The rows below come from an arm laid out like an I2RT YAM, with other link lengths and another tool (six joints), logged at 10 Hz.
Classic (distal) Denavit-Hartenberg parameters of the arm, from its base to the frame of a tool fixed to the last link. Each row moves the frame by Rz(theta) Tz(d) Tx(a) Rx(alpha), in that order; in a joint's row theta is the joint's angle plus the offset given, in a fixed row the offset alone. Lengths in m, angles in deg.
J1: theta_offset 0, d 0.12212, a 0.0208, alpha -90
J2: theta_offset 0, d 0, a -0.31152, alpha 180
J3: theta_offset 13.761, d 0, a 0.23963, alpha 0
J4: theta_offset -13.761, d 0.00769, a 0.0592, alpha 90
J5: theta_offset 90, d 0.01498, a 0, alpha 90
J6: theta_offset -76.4, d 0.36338, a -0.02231, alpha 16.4
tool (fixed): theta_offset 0, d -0.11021, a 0, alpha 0
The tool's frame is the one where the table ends.
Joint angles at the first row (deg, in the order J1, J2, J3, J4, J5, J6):
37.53 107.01 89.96 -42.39 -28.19 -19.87
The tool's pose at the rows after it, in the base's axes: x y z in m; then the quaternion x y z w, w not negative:
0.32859 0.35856 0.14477 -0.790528 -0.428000 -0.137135 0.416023
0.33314 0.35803 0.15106 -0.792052 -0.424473 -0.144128 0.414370
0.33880 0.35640 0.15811 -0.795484 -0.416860 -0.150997 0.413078
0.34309 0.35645 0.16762 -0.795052 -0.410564 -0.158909 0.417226
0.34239 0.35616 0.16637 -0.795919 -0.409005 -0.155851 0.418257
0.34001 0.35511 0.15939 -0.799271 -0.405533 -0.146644 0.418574
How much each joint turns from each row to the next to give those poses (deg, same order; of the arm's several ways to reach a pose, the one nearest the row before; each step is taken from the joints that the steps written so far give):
-0.04 -1.18 1.17 -0.37 0.09 0.83
-0.15 -0.11 1.10 -0.49 0.47 0.46
-0.34 -0.02 1.45 -0.77 0.50 0.80
-0.44 -0.24 1.28 -0.47 -0.24 0.75
-0.08 0.18 0.09 -0.25 -0.20 0.07
-0.05 0.51 -0.38 -0.20 -0.20 0.14

